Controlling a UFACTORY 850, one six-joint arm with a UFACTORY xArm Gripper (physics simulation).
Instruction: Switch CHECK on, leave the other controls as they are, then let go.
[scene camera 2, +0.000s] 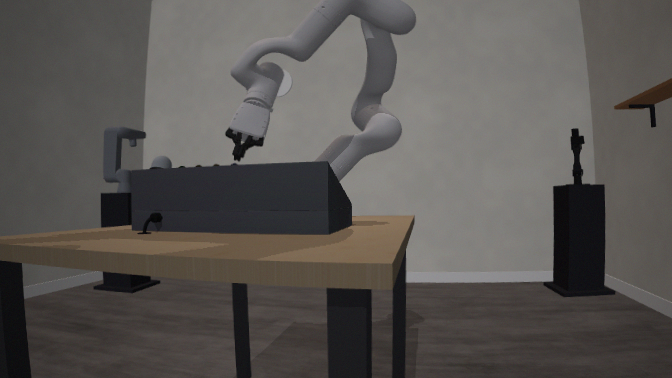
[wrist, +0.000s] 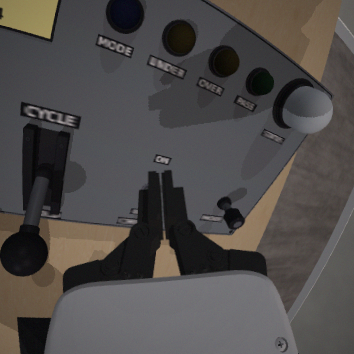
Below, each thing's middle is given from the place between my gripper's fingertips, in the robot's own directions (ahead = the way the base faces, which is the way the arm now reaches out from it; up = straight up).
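Scene:
Control console (scene camera 2: 300, 197): 90 mm below my hand, 50 mm ahead, 30 mm to the left.

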